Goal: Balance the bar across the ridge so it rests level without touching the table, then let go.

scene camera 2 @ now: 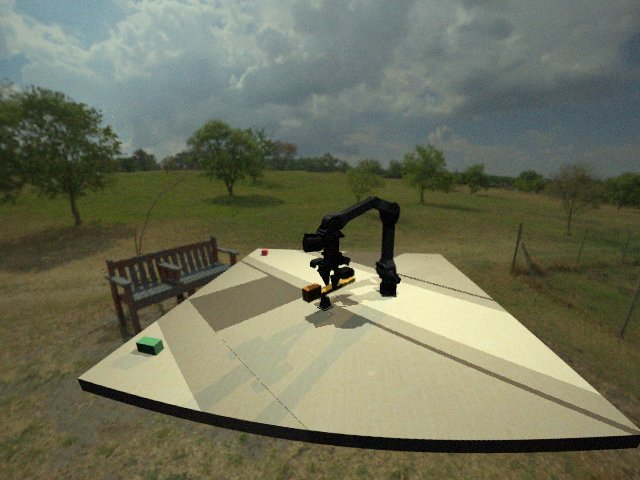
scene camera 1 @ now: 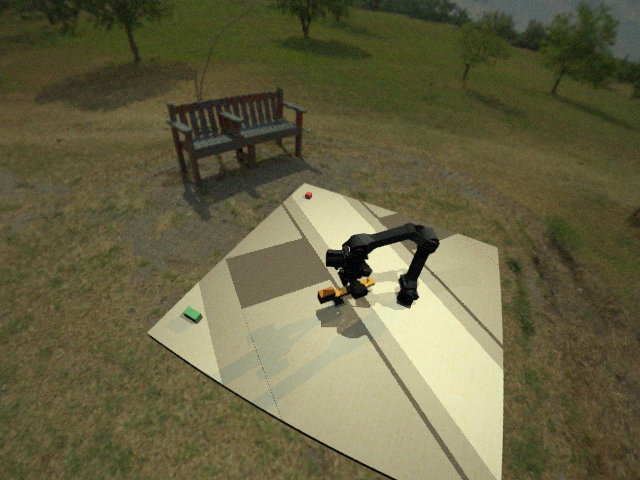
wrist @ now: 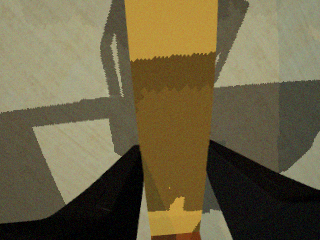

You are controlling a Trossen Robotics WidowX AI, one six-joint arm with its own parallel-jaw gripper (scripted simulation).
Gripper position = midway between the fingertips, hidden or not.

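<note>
My gripper [scene camera 2: 330, 288], carrying a bar [wrist: 173, 64]. Gripper also in scene camera 1 [scene camera 1: 346, 290] and in the wrist view [wrist: 172, 150].
</note>
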